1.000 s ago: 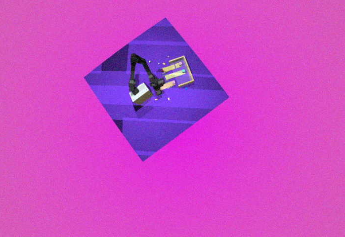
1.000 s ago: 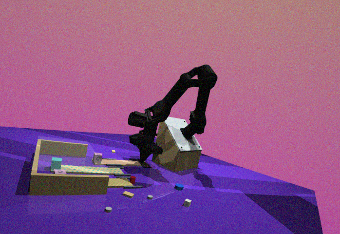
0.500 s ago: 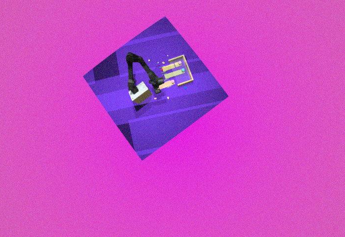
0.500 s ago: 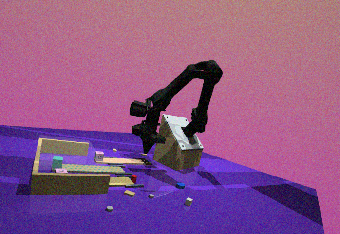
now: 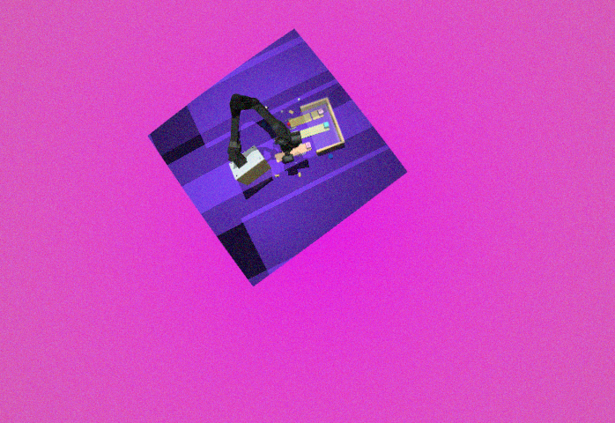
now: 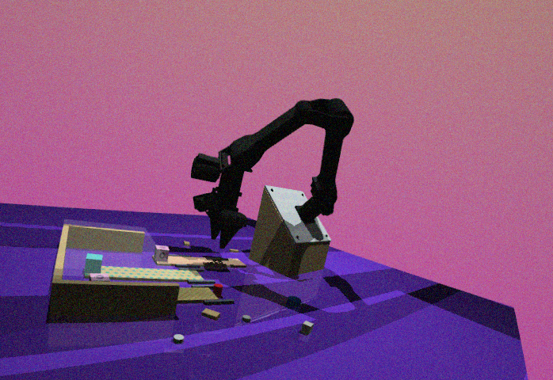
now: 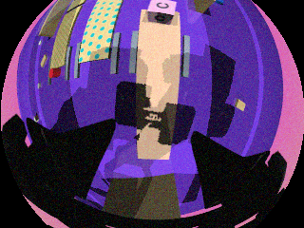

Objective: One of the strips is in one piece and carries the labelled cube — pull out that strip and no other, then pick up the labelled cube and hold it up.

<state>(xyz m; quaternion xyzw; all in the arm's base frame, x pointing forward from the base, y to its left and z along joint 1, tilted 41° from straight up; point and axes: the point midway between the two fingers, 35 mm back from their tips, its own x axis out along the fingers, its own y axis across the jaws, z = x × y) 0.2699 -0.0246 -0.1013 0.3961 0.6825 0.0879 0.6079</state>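
The tan strip lies 3 cm ahead of my gripper tip, 1 cm to the right of it and 5 cm below it. Also, from my gripper tip: red cylinder: 13 cm ahead, 15 cm to the left, 4 cm below.
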